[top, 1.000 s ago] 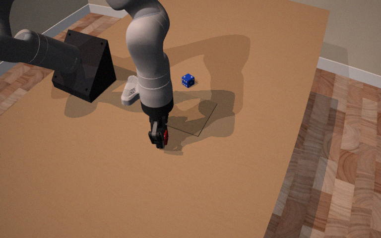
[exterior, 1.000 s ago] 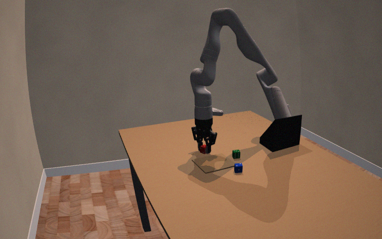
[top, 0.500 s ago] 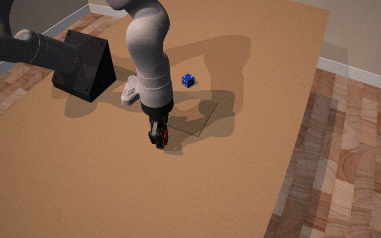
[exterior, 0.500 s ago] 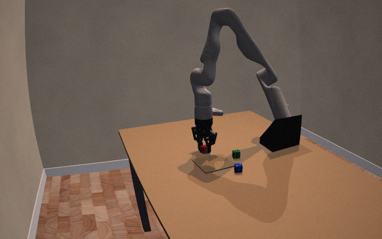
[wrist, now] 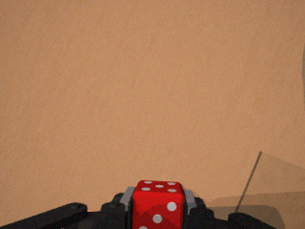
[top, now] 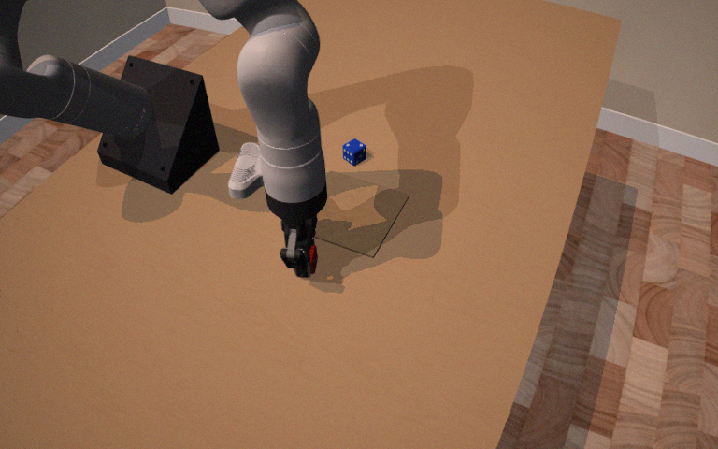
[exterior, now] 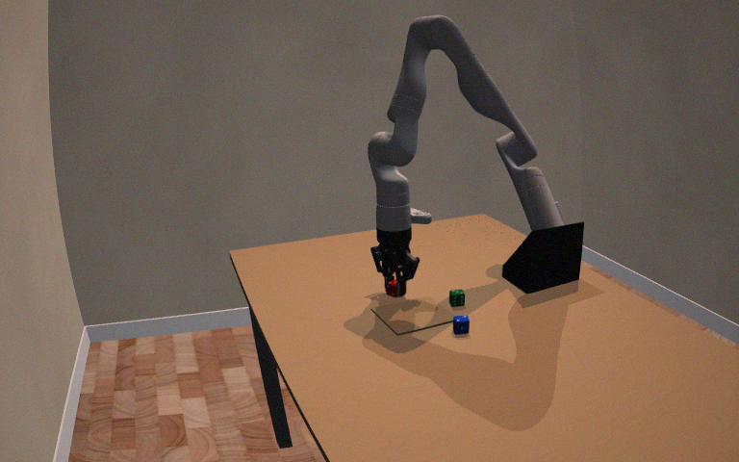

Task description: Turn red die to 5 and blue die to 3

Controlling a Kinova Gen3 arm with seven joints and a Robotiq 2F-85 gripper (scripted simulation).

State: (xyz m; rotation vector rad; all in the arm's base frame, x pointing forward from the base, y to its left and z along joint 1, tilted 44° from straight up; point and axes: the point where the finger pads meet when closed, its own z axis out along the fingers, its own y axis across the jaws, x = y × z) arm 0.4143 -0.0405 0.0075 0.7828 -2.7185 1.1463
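Now: hand right at the red die. The rest, counted from my hand: thin tan mat 1 cm behind, 12 cm to the left, 2 cm below; blue die 8 cm behind, 23 cm to the left; green die 12 cm behind, 10 cm to the left.
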